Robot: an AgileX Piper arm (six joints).
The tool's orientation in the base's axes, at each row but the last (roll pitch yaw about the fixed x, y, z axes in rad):
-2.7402 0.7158 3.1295
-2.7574 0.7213 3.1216
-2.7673 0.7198 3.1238
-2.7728 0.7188 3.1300
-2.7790 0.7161 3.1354
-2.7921 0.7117 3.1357
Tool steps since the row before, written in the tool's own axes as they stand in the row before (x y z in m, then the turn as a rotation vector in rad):
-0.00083 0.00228 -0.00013 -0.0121 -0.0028 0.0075
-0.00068 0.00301 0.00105 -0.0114 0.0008 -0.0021
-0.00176 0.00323 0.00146 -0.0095 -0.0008 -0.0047
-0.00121 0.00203 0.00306 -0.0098 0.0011 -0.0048
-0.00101 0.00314 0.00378 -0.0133 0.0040 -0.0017
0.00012 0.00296 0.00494 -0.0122 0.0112 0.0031
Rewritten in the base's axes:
0.00116 0.00214 -0.00004 0.0129 -0.0057 0.0036
0.00195 0.00236 -0.00113 0.0075 0.0014 0.0088
0.00304 0.00242 -0.00075 0.0041 0.0009 0.0098
0.00328 0.00075 -0.00190 0.0047 0.0027 0.0095
0.00382 0.00157 -0.00284 0.0099 0.0043 0.0089
0.00361 0.00107 -0.00436 0.0137 0.0094 0.0029

